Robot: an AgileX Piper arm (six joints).
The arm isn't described. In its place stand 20 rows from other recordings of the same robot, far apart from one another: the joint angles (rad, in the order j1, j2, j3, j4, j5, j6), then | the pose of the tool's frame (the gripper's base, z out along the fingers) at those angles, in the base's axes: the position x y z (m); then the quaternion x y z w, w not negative.
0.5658 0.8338 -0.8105 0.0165 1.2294 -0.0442 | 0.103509 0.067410 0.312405 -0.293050 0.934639 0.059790 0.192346
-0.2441 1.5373 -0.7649 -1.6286 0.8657 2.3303 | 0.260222 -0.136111 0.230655 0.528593 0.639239 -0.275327 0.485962
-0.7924 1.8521 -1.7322 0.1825 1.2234 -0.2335 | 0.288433 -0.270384 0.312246 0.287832 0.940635 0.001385 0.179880
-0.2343 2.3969 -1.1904 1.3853 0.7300 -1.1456 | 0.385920 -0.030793 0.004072 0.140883 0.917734 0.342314 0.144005
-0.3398 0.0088 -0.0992 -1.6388 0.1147 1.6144 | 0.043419 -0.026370 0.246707 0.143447 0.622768 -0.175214 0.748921
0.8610 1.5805 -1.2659 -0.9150 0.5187 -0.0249 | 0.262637 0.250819 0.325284 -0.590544 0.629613 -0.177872 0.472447
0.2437 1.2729 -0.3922 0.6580 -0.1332 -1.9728 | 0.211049 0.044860 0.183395 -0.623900 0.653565 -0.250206 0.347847
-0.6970 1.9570 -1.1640 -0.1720 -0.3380 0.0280 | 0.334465 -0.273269 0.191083 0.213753 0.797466 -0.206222 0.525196
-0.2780 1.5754 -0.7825 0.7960 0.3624 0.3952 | 0.290158 -0.058835 0.186963 0.593958 0.738120 0.236264 0.215805
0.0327 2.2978 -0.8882 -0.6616 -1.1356 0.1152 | 0.370189 0.062834 0.049507 -0.263083 0.739704 0.183608 0.591535
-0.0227 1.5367 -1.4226 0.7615 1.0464 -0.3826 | 0.325381 0.046980 0.363567 -0.061539 0.903384 0.304269 0.295855
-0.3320 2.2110 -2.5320 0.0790 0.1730 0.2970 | 0.482137 -0.164915 0.467378 0.209244 0.582623 0.021019 0.785064
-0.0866 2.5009 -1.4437 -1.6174 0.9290 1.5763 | 0.435002 -0.110853 0.023419 0.151665 0.844602 -0.444731 0.256632
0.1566 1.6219 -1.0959 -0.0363 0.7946 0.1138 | 0.315927 0.047497 0.230600 -0.031448 0.985194 0.007862 0.168350
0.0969 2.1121 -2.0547 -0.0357 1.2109 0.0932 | 0.461280 0.041784 0.290455 -0.004747 0.980913 0.000846 0.194386
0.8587 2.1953 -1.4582 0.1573 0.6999 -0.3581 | 0.273869 0.331332 0.107083 -0.521880 0.843988 0.082384 0.092408
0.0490 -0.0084 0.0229 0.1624 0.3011 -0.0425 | 0.054106 0.007022 0.179134 0.009955 0.781769 0.069027 0.619656
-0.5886 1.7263 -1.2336 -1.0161 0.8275 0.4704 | 0.270830 -0.249262 0.260583 0.206905 0.876827 -0.416367 0.122487
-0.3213 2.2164 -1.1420 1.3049 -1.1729 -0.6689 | 0.349321 -0.201574 0.110920 0.484483 0.600172 -0.445699 0.454337
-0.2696 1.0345 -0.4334 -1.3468 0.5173 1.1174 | 0.163770 -0.090777 0.233783 0.143069 0.860808 -0.316938 0.371607
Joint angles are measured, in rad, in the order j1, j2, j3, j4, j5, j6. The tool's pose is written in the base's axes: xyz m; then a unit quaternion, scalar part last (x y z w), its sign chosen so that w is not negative. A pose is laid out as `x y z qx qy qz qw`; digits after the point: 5 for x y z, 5 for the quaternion.
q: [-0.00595, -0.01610, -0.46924, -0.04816, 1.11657, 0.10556]
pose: -0.00635 -0.00390 0.26437 0.04995 0.86940 0.00044 0.49157
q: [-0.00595, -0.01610, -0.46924, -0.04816, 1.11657, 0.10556]
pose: -0.00635 -0.00390 0.26437 0.04995 0.86940 0.00044 0.49157
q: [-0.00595, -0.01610, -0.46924, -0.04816, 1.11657, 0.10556]
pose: -0.00635 -0.00390 0.26437 0.04995 0.86940 0.00044 0.49157
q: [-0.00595, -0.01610, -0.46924, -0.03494, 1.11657, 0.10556]
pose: -0.00632 -0.00282 0.26433 0.04957 0.86954 0.00703 0.49131
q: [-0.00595, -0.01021, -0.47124, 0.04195, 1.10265, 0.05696]
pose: -0.00502 0.00344 0.26603 0.02626 0.86803 0.03357 0.49469
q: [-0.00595, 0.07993, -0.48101, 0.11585, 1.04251, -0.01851]
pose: 0.00990 0.00903 0.27366 -0.00432 0.87211 0.05193 0.48654
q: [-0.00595, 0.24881, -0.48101, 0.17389, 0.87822, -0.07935]
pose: 0.04387 0.01186 0.28233 -0.01588 0.87140 0.06466 0.48604
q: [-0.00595, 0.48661, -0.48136, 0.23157, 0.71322, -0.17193]
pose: 0.08996 0.01313 0.27951 -0.02988 0.88628 0.06659 0.45737
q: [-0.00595, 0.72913, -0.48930, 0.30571, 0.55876, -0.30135]
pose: 0.13565 0.01371 0.26634 -0.04940 0.90103 0.06265 0.42636
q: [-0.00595, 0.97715, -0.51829, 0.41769, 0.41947, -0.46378]
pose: 0.18087 0.01396 0.24636 -0.06601 0.91373 0.05943 0.39649
